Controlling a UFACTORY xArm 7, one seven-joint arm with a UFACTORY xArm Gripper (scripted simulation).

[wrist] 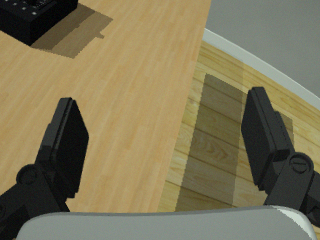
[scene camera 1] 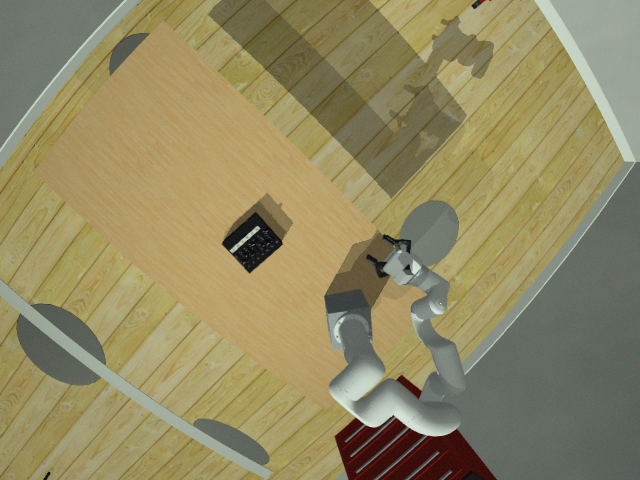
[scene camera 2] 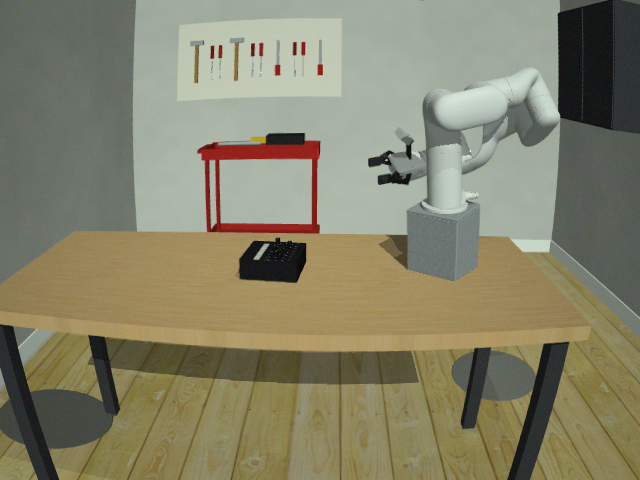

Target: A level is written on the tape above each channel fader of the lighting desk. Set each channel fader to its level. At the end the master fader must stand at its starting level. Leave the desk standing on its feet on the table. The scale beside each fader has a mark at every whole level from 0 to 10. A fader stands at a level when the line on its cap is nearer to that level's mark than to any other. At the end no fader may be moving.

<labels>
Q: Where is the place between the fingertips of my gripper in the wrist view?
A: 162, 111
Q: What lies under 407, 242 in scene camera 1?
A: My gripper.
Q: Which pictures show my gripper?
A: The wrist view, scene camera 1 and scene camera 2: all of them.
</labels>
